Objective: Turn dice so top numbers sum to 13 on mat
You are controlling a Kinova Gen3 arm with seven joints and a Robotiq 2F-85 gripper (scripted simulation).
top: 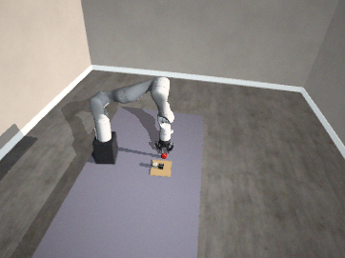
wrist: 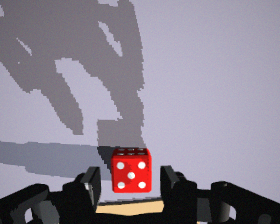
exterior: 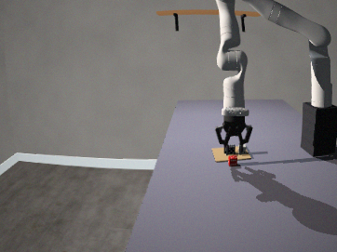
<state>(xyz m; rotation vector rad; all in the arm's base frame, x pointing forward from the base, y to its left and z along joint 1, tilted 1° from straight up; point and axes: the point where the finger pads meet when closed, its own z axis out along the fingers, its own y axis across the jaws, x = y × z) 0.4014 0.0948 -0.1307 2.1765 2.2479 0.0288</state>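
Right now the red die is 4 cm below my hand. Also, from my hand: black die (11 cm to the right, 4 cm below); tan mat (11 cm to the right, 5 cm below); white die (4 cm behind, 11 cm to the right, 4 cm below).
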